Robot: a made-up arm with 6 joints. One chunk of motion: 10 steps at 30 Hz.
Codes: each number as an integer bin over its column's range. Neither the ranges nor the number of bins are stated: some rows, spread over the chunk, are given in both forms.
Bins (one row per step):
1: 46 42 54 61 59 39
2: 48 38 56 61 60 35
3: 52 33 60 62 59 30
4: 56 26 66 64 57 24
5: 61 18 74 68 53 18
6: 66 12 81 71 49 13
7: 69 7 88 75 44 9
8: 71 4 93 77 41 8
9: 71 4 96 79 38 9
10: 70 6 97 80 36 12
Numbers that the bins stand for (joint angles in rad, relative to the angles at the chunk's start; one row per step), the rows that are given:
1: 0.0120 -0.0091 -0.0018 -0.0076 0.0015 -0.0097
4: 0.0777 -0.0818 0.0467 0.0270 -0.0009 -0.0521
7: 0.1630 -0.1682 0.1356 0.1536 -0.0167 -0.0945
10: 0.1696 -0.1727 0.1719 0.2112 -0.0264 -0.0861
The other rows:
2: 0.0252 -0.0273 0.0063 -0.0076 0.0027 -0.0210
3: 0.0514 -0.0500 0.0224 0.0039 0.0015 -0.0352
5: 0.1105 -0.1182 0.0790 0.0730 -0.0058 -0.0691
6: 0.1433 -0.1455 0.1073 0.1076 -0.0106 -0.0832
8: 0.1762 -0.1818 0.1558 0.1767 -0.0203 -0.0974
9: 0.1762 -0.1818 0.1679 0.1997 -0.0239 -0.0945

